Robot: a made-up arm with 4 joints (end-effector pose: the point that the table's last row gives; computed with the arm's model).
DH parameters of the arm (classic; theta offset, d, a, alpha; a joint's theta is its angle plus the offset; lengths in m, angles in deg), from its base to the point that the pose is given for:
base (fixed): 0 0 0 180
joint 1: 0 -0.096 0.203 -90
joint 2: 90 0.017 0.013 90
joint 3: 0 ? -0.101 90
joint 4: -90 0.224 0.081 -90
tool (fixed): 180 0.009 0 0
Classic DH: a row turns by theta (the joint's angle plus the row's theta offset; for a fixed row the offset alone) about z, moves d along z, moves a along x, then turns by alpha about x.
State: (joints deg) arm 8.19 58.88 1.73 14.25
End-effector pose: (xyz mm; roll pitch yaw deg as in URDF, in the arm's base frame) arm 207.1 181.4 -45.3 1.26 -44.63 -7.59
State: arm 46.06 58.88 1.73 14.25
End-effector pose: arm 274.8 16.1 -45.3 1.26 -44.63 -45.46
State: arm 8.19 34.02 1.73 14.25
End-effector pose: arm 150.5 189.6 -22.1 1.52 -19.78 -7.74
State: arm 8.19 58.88 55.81 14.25
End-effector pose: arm 23.2 167.1 63.4 40.98 -49.31 10.01
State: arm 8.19 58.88 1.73 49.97
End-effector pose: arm 189.6 182.8 1.6 0.90 -8.92 -6.85
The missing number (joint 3, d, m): -0.057
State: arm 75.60 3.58 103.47 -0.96
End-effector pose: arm 33.2 -42.4 339.5 103.53 -3.36 -76.54
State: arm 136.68 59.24 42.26 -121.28
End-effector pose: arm 64.9 -305.0 94.0 159.72 7.05 78.71
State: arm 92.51 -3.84 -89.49 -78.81
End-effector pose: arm -198.2 -98.8 -110.6 -86.13 0.25 -13.71
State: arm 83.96 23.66 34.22 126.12
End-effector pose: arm 206.9 -138.0 191.5 103.36 58.03 36.94
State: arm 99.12 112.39 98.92 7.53
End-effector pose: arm 24.2 -30.8 -123.9 -64.47 -65.35 62.79
